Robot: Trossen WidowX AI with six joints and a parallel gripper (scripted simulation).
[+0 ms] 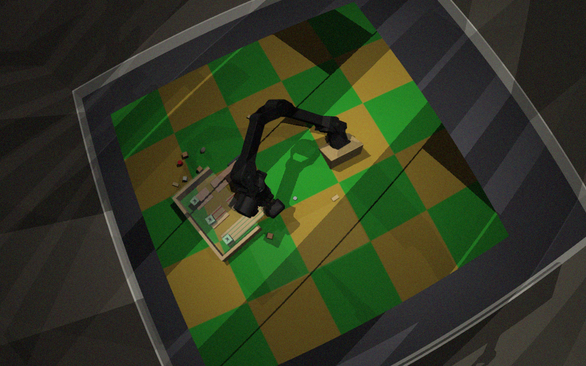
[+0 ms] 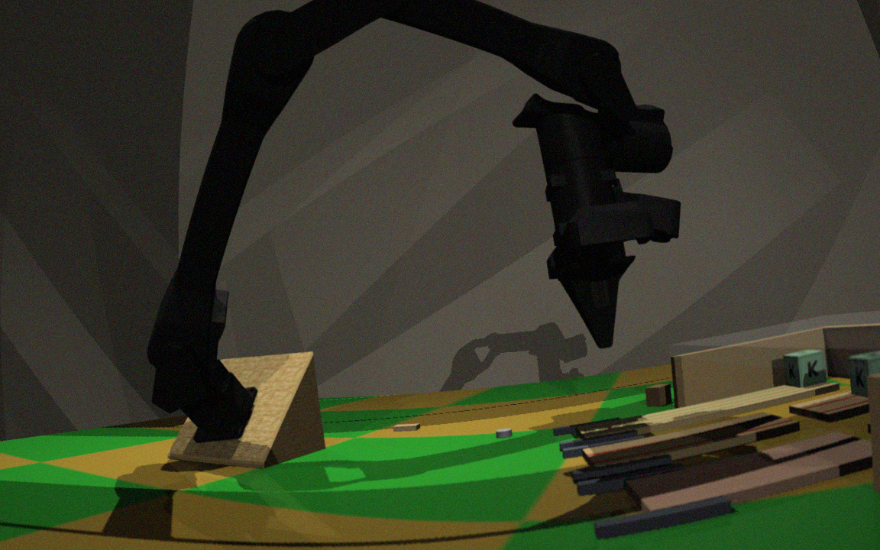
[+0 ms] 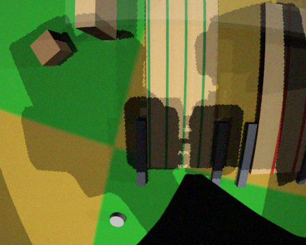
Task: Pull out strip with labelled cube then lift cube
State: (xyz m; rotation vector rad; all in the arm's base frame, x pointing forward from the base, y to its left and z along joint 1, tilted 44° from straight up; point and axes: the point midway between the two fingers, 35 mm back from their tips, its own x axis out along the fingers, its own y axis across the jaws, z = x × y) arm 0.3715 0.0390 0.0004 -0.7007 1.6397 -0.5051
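Right now the grey disc is 10 cm behind my gripper tip, 7 cm below it and 5 cm to the left of it.
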